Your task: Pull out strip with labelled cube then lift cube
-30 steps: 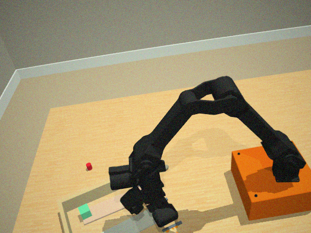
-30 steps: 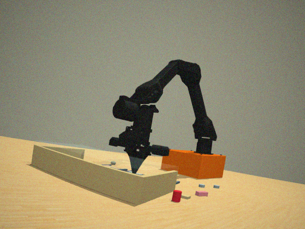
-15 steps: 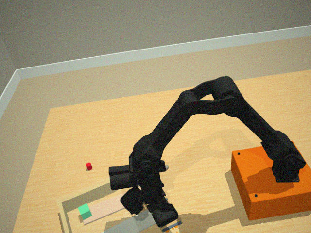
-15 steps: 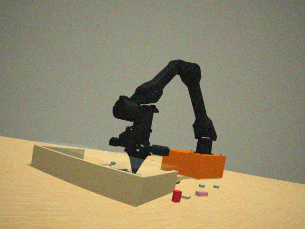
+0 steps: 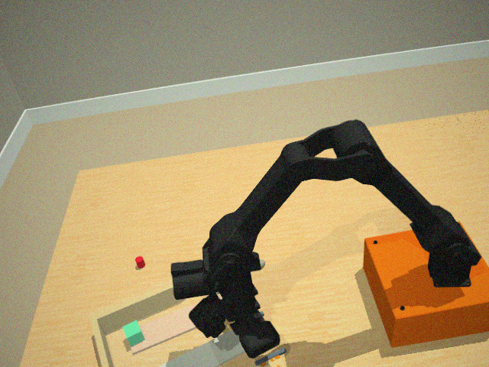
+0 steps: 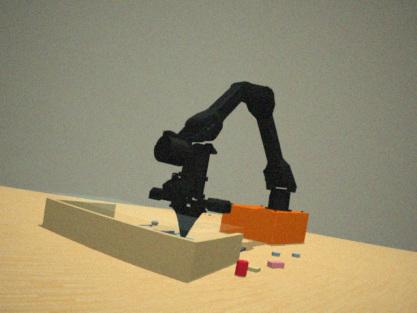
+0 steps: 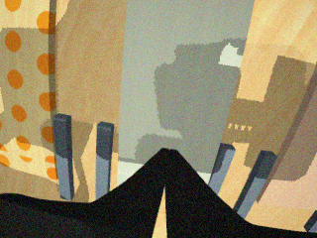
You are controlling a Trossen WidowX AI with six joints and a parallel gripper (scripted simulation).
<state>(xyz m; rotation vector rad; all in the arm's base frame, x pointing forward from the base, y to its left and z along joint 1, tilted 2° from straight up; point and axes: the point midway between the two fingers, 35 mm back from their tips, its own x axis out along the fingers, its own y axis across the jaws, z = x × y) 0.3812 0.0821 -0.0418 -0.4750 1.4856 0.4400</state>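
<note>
Right now my gripper tip is 80 mm short of the strip and 50 mm to the right of it. Also, from my gripper tip: pink block 70 mm behind, 230 mm to the left; grey pebble 10 mm behind, 180 mm to the right.
</note>
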